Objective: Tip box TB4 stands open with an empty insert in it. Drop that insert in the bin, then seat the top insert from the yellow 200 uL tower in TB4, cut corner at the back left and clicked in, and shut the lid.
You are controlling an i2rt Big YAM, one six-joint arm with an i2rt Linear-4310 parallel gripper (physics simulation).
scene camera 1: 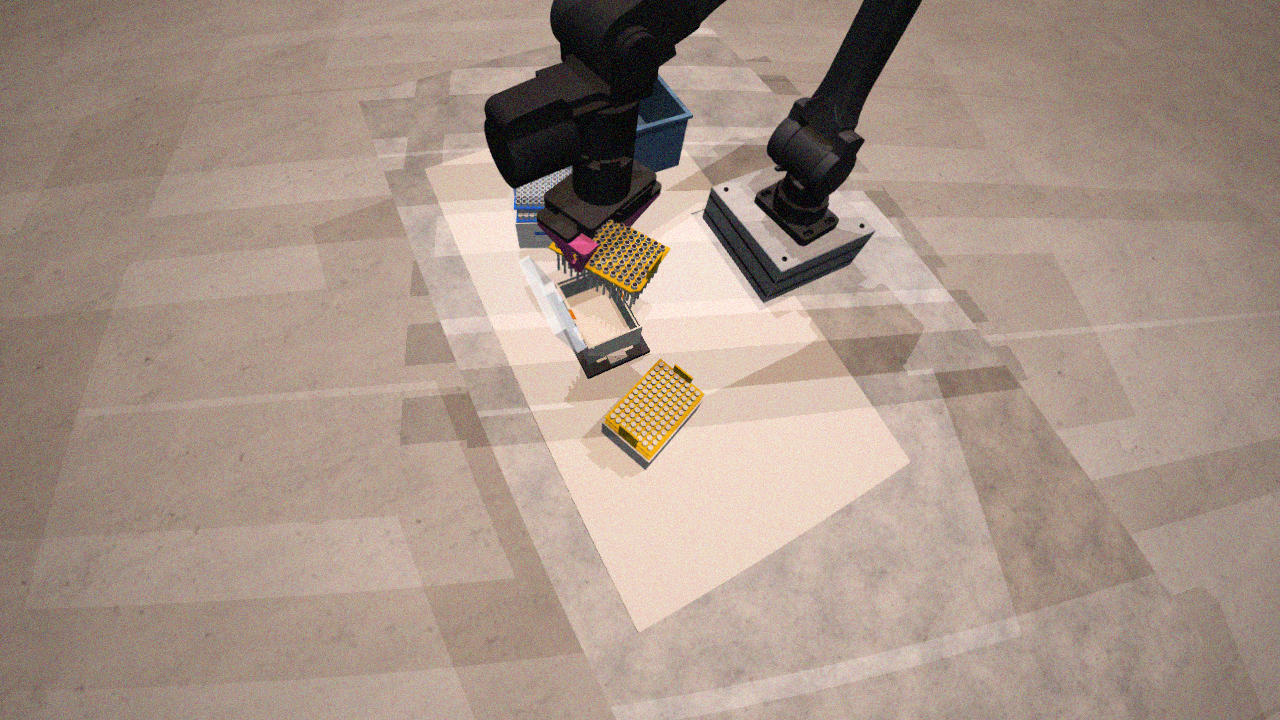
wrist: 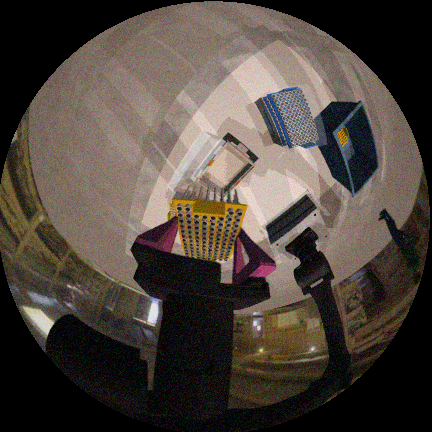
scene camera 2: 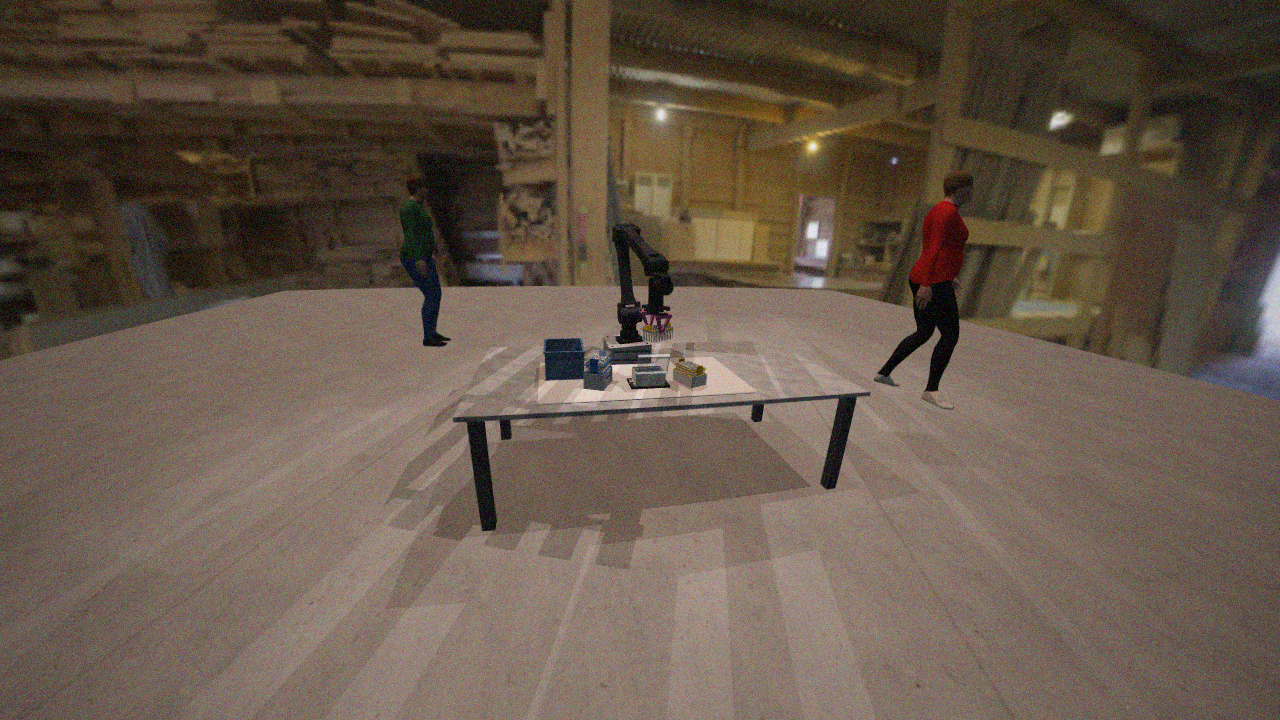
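My gripper [scene camera 1: 613, 228] [scene camera 2: 657, 320] [wrist: 208, 222], with magenta fingers, is shut on a yellow tip insert [scene camera 1: 628, 255] [scene camera 2: 658, 334] [wrist: 211, 240], with grey tips hanging below. The insert hangs above the back side of TB4, turned relative to it; its cut corner cannot be made out. TB4 [scene camera 1: 622, 342] [scene camera 2: 648, 377] [wrist: 243, 175] is a grey box standing open, its inside bare. Its clear lid [scene camera 1: 546, 295] [wrist: 192, 157] is raised at the left. The yellow tower [scene camera 1: 655, 407] [scene camera 2: 689, 374] stands in front. A yellow insert [wrist: 343, 137] shows inside the blue bin [scene camera 1: 666, 147] [scene camera 2: 563, 360] [wrist: 334, 162].
A blue tip tower [scene camera 1: 532, 231] [scene camera 2: 597, 371] [wrist: 295, 117] stands behind TB4, near the bin. The arm's base block [scene camera 1: 742, 210] [wrist: 292, 220] stands to the right in scene view 1. Two people, in green [scene camera 2: 418, 234] and red [scene camera 2: 939, 241], are beyond the table [scene camera 2: 537, 412].
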